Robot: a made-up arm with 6 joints.
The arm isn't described. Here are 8 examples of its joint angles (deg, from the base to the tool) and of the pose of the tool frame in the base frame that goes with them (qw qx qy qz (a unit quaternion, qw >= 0); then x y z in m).
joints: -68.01 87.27 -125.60 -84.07 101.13 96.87
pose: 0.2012 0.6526 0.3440 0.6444 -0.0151 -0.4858 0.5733
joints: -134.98 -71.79 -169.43 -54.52 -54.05 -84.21
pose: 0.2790 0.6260 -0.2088 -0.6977 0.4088 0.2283 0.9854
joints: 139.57 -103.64 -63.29 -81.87 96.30 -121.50
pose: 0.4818 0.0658 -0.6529 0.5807 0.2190 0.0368 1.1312
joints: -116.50 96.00 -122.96 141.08 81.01 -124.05
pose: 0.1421 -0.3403 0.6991 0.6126 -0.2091 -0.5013 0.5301
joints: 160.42 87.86 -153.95 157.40 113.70 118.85
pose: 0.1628 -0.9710 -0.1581 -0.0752 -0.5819 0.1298 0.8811
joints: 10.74 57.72 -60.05 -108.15 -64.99 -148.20
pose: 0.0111 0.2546 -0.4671 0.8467 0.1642 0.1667 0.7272
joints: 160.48 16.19 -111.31 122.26 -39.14 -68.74
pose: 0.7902 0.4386 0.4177 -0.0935 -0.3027 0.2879 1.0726
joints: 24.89 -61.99 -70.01 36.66 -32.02 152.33
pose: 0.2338 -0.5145 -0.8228 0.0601 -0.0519 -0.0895 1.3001
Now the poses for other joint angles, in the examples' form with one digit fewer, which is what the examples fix.
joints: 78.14 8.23 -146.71 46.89 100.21 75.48
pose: 0.762 0.073 0.453 -0.457 -0.057 0.400 1.257
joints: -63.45 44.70 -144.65 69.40 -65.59 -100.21
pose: 0.151 0.354 0.754 0.533 0.033 -0.362 1.137
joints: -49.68 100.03 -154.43 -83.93 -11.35 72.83
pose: 0.422 0.202 -0.427 -0.774 0.424 -0.318 0.602
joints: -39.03 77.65 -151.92 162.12 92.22 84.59
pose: 0.156 -0.349 -0.917 0.113 0.511 -0.335 0.933
